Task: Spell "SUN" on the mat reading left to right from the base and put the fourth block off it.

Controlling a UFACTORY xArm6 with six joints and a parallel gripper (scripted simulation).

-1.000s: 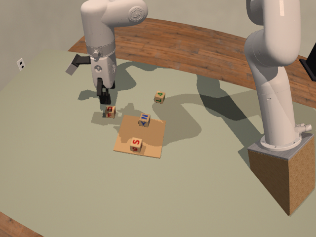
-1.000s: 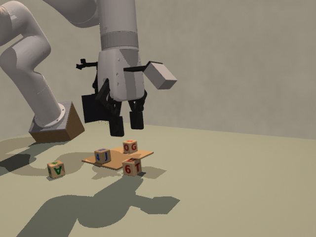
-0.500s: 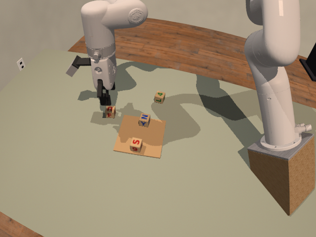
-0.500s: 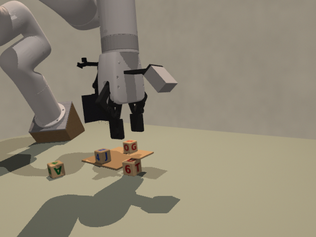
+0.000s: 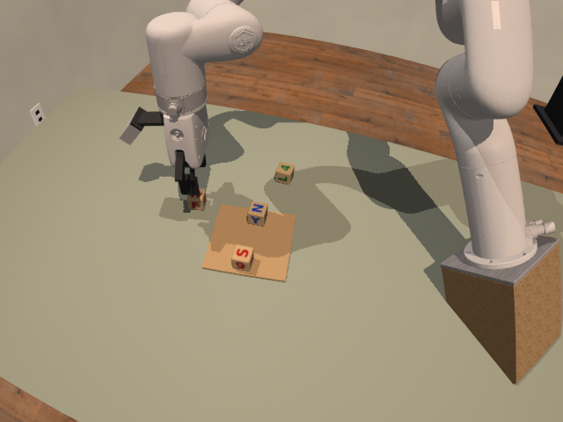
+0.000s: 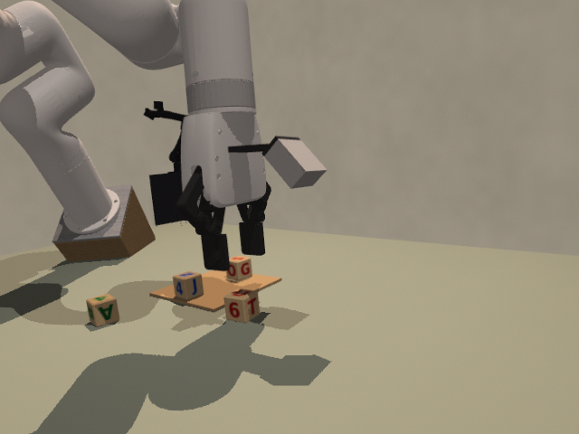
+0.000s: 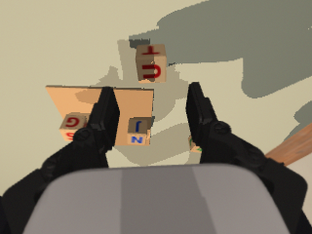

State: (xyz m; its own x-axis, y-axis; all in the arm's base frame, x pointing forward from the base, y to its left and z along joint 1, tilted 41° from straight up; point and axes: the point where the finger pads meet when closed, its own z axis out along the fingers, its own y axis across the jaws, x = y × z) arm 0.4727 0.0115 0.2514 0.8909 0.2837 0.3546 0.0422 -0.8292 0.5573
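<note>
Right now my hand is 7 cm above the U block. The rest, counted from my hand: tan mat (11 cm behind, 7 cm to the left, 8 cm below); then N block (12 cm behind, 2 cm to the left, 7 cm below); then S block (10 cm behind, 12 cm to the left, 7 cm below).
</note>
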